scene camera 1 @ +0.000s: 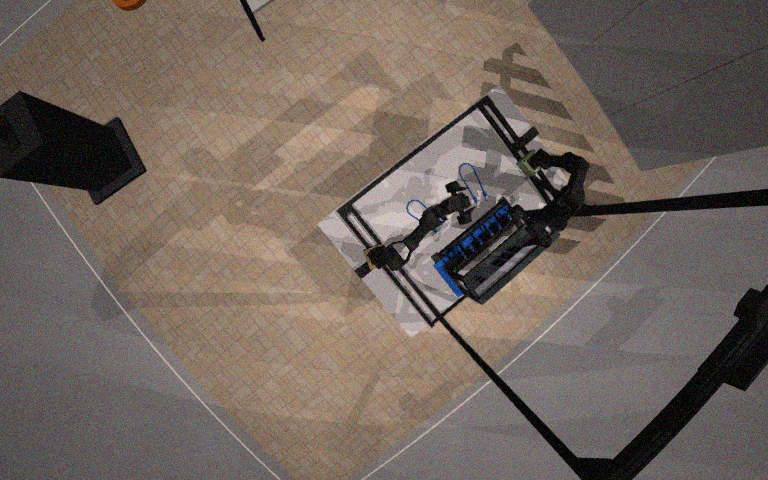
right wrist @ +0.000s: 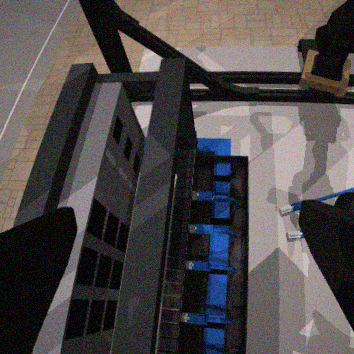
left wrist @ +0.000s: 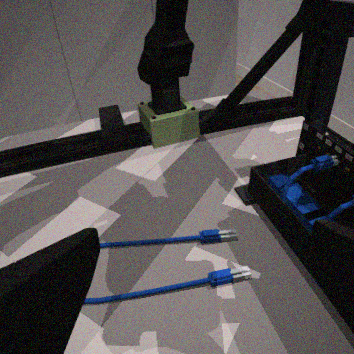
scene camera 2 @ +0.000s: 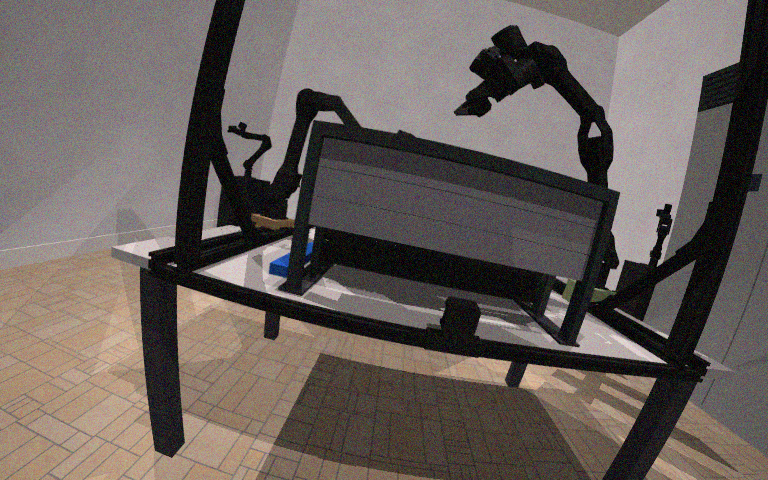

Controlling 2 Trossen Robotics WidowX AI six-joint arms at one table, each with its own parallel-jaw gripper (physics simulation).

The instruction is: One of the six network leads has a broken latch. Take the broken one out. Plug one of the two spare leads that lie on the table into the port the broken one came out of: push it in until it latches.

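Frame: origin at the left arm's base, x ahead, y left, z up, level; centimetres.
Where they show: left gripper, fingertip midpoint: [scene camera 1: 471, 197] [left wrist: 205, 235]; right gripper, fingertip midpoint: [scene camera 1: 513, 239] [right wrist: 188, 215] [scene camera 2: 461, 105]; left arm's base at its link origin: [scene camera 1: 376, 256] [right wrist: 326, 67] [scene camera 2: 274, 217]; right arm's base at its link origin: [scene camera 1: 534, 161] [left wrist: 166, 105].
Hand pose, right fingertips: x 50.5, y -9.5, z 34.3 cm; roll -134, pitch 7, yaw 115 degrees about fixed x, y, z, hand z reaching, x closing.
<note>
Each offset is from my right fingertips to the top centre of the thing. "pt": to the spot under its first point. Level surfaces: height alone.
A black rack @(dx +2.8, dy -5.5, dz -12.6 cm) [scene camera 1: 498, 267] [scene camera 2: 449, 214] [right wrist: 158, 168] stands on the table with a row of ports on its front. Several blue leads @(dx -6.0, dy -4.1, dz -29.4 cm) [right wrist: 198, 229] @(pt dx +17.0, dy +4.2, dz -29.7 cm) [left wrist: 324, 162] @(dx -2.1, dy +1.4, dz -29.9 cm) [scene camera 1: 477, 238] are plugged in over a blue tray. I cannot tell which latch is broken. Two blue spare leads [left wrist: 218, 236] [left wrist: 225, 276] [right wrist: 286, 210] [right wrist: 294, 234] lie flat on the table in front of the rack, as loops in scene camera 1 [scene camera 1: 468, 164] [scene camera 1: 415, 201]. My left gripper [scene camera 1: 465, 202] is open and empty, low over the spare leads. My right gripper [scene camera 1: 520, 219] [scene camera 2: 473, 107] [right wrist: 188, 215] is open and empty, high above the rack.
A black rail frame [left wrist: 70, 147] [right wrist: 246, 95] edges the grey patterned table @(dz -38.9 cm) [left wrist: 168, 316]. The right arm's green mount [left wrist: 168, 126] [scene camera 1: 526, 164] and the left arm's tan mount [right wrist: 323, 82] [scene camera 2: 270, 221] sit on the rails. A black diagonal brace [left wrist: 260, 77] rises beside the rack.
</note>
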